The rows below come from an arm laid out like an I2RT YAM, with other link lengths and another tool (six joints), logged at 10 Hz.
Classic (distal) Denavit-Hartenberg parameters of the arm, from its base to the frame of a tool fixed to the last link. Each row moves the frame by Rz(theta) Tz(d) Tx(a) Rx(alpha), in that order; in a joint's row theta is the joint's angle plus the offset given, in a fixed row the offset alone. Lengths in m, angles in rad.
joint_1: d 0.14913  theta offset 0  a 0.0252  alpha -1.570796
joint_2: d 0  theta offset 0  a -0.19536  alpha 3.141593
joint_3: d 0  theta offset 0.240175  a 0.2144  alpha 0
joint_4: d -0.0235  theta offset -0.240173  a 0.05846  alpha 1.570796
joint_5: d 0.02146  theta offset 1.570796  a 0  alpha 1.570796
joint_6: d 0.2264  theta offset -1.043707  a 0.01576  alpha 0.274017
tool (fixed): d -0.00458  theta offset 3.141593  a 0  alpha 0
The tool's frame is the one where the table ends.
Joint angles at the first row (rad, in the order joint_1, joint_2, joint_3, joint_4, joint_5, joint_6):
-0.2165, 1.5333, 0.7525, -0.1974, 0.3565, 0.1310
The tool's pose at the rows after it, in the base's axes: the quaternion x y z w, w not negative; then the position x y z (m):
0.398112 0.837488 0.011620 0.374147 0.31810 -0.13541 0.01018
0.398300 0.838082 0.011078 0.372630 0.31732 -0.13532 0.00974
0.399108 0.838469 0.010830 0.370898 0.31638 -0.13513 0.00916
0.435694 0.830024 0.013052 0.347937 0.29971 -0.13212 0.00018
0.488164 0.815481 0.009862 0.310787 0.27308 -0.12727 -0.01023
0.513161 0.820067 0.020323 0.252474 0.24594 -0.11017 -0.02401
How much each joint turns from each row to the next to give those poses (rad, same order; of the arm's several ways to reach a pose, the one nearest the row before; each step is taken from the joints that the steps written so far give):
0.0000, 0.0000, -0.0001, -0.0027, 0.0000, 0.0000
0.0000, 0.0001, 0.0001, -0.0034, 0.0004, 0.0000
0.0000, 0.0000, 0.0000, -0.0042, 0.0000, 0.0016
0.0000, -0.0004, 0.0011, -0.0718, -0.0012, 0.0831
0.0000, 0.0000, 0.0084, -0.1186, -0.0007, 0.1206
0.0000, 0.0000, 0.0000, -0.1224, -0.0550, 0.0526

